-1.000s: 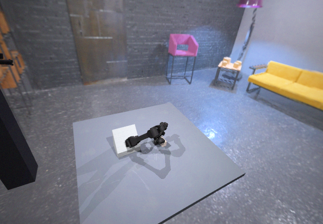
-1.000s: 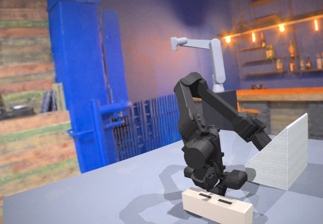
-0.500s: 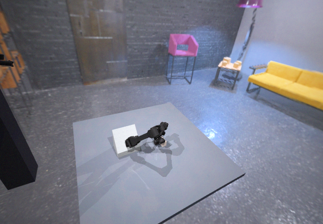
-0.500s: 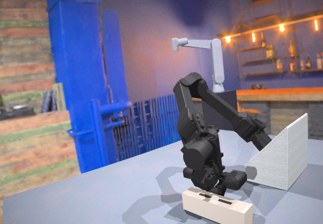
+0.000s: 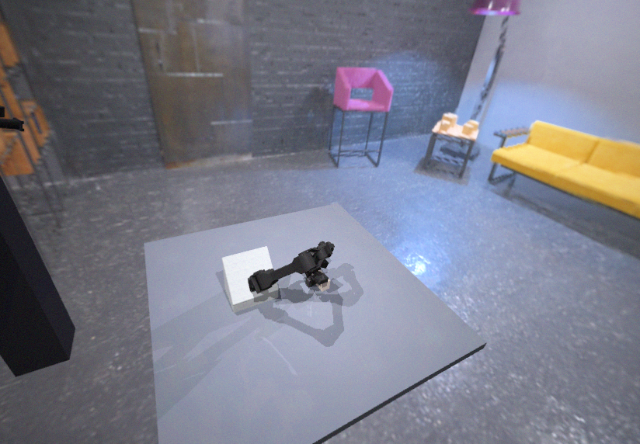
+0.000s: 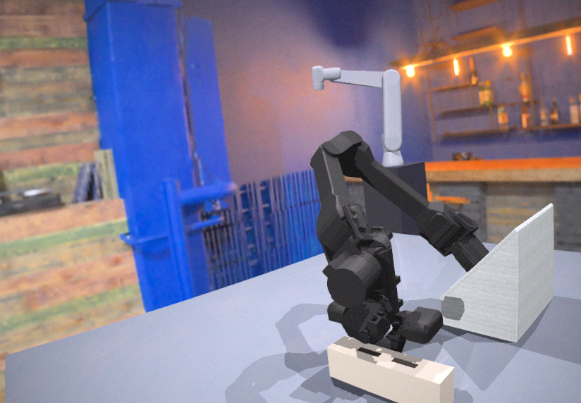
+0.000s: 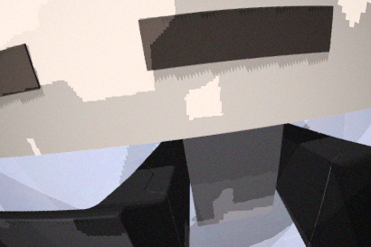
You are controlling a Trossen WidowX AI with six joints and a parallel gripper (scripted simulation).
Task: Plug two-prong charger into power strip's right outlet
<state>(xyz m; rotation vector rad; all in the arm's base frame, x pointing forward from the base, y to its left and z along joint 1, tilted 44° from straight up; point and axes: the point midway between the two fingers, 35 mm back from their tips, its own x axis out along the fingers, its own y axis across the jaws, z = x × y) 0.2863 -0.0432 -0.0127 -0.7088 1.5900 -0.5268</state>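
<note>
The dark grey charger lies 2 cm ahead of my gripper tip and 1 cm above it.
</note>
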